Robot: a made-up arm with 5 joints.
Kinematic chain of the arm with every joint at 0, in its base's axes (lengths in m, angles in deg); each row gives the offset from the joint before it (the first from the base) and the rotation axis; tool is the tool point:
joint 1: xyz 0 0 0.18 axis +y
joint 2: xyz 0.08 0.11 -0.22 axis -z
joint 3: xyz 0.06 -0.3 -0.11 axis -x
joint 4: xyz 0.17 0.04 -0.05 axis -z
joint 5: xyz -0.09 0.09 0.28 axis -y
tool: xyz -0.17 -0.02 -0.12
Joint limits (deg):
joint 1: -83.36..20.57
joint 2: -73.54..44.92
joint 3: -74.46..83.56
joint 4: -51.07..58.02
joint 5: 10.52..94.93
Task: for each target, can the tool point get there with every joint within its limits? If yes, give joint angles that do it. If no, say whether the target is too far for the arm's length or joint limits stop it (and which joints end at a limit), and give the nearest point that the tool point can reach.
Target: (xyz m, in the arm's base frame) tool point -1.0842 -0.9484 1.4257
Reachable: no: too far | nearest point 0.0787 -0.1375 0.4944 | short by 1.696 m
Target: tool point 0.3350 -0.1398 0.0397
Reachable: yes | joints -38.08 -3.02 16.72 -28.69 44.17
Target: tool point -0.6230 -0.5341 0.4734
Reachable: no: joint limits stop it (at a limit: joint 1, joint 2, joint 4, joint 5) | nearest point -0.2732 -0.2013 -0.0038 | short by 0.679 m
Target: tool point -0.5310 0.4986 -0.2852
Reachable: no: joint limits stop it (at a limit: joint 1, joint 2, joint 4, joint 5) | nearest point -0.0058 0.2598 -0.2751 | short by 0.577 m
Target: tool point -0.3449 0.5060 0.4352
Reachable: no: joint limits stop it (at a limit: joint 1, joint 2, joint 4, joint 5) | nearest point 0.0983 0.2137 0.4814 | short by 0.533 m
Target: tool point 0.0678 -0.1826 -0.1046
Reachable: yes | joints 3.17 4.98 17.51 -32.82 24.70
